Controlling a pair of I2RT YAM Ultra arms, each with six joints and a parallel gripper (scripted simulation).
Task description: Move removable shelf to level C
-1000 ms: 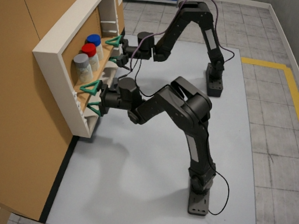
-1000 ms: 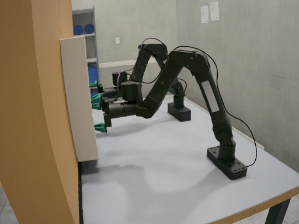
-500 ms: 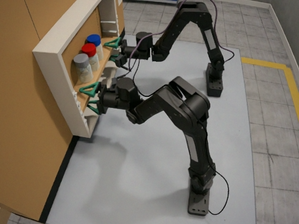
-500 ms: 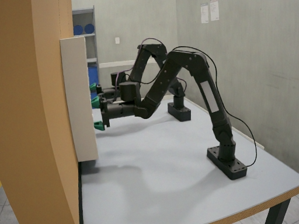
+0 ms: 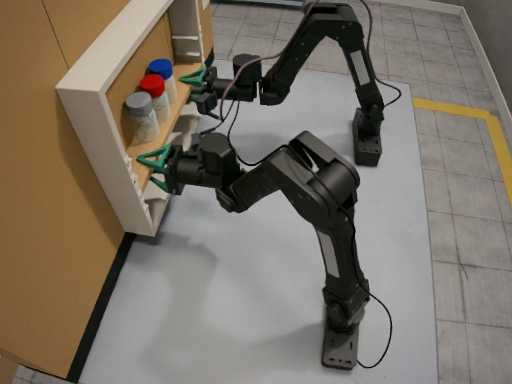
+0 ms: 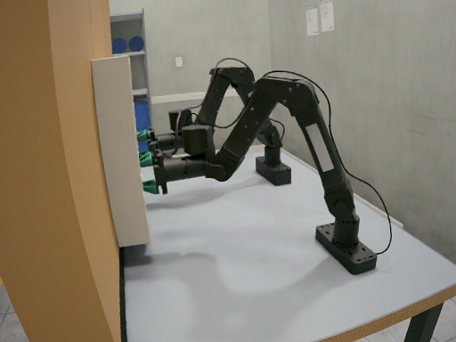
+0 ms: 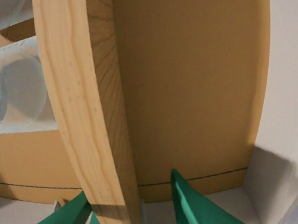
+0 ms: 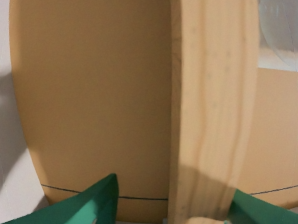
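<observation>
The grey-capped bottle is 7 cm to the right of my left hand, 7 cm above it and 2 cm ahead of it. Round my left hand: wooden shelf (15 cm to the right, 2 cm ahead, 1 cm above); then red-capped bottle (14 cm to the right, 7 cm above, 2 cm ahead); then white wall rack (15 cm to the right, 8 cm above, 2 cm ahead).
Now: right hand 9 cm to the right of the blue-capped bottle and 7 cm below it. Also, from my right hand: wooden shelf 15 cm to the left, 1 cm above; then red-capped bottle 15 cm to the left, 7 cm above; then white wall rack 15 cm to the left, 8 cm above.
</observation>
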